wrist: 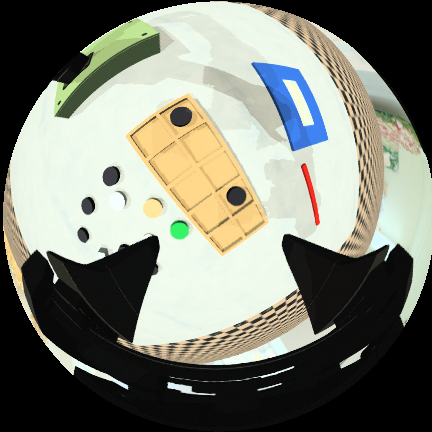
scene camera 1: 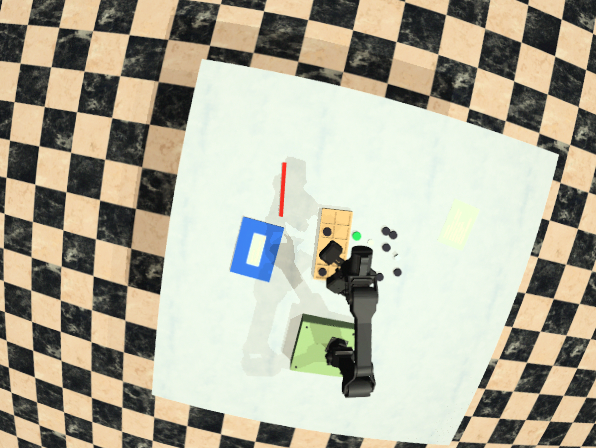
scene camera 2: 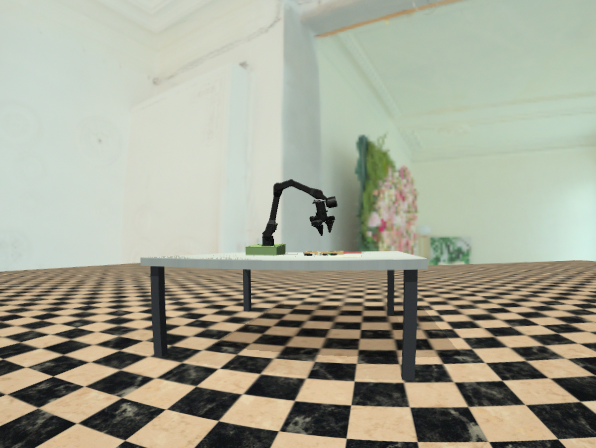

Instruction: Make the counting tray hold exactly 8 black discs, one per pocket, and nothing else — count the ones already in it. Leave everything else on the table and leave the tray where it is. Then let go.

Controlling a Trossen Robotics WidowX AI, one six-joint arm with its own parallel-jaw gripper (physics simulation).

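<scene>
The wooden counting tray (scene camera 1: pixel 343 217) (wrist: pixel 191 189) has two columns of pockets. One black disc (scene camera 1: pixel 322 271) (wrist: pixel 181 116) lies in the pocket at the end nearest the robot base, another black disc (scene camera 1: pixel 327 231) (wrist: pixel 236 196) in the same column, second from the far end. Several loose black discs lie beside the tray, among them one disc (scene camera 1: pixel 397 272), one disc (scene camera 1: pixel 386 247) and, in the wrist view, one disc (wrist: pixel 111 175). My gripper (scene camera 2: pixel 325 233) (wrist: pixel 221 241) is open and empty, high above the tray area. The arm and fingers hide some of the loose discs.
Beside the tray lie a green disc (scene camera 1: pixel 356 235) (wrist: pixel 179 230), a tan disc (wrist: pixel 152 207) and a white disc (wrist: pixel 117 201). A blue frame (scene camera 1: pixel 240 250) (wrist: pixel 315 131), a red stick (scene camera 1: pixel 283 190) (wrist: pixel 310 195), a pale yellow sheet (scene camera 1: pixel 458 224) and the green base block (scene camera 1: pixel 312 340) (wrist: pixel 110 50) are also there.
</scene>
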